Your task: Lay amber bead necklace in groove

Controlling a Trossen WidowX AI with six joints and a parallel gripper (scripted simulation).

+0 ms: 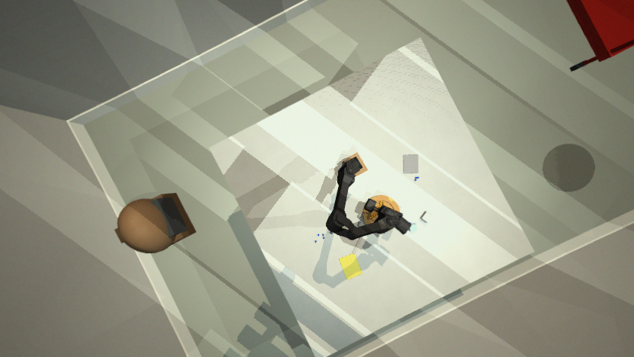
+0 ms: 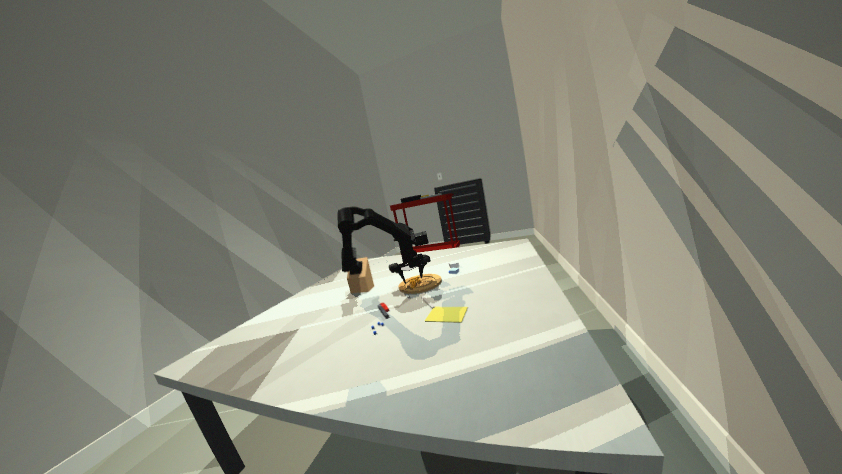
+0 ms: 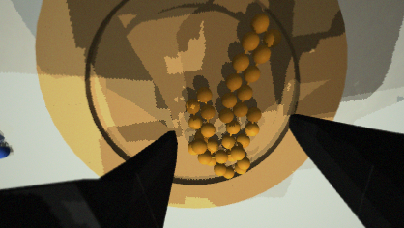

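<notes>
Now: gripper tip 30 mm short of the round bead board and 20 mm above it. The rest, counted from my gripper tip: light blue cube (180 mm ahead, 100 mm to the left, 10 mm below); red-handled tool (230 mm to the right, 60 mm behind, 10 mm below); white cube (200 mm to the left, 170 mm ahead, 10 mm below).
</notes>
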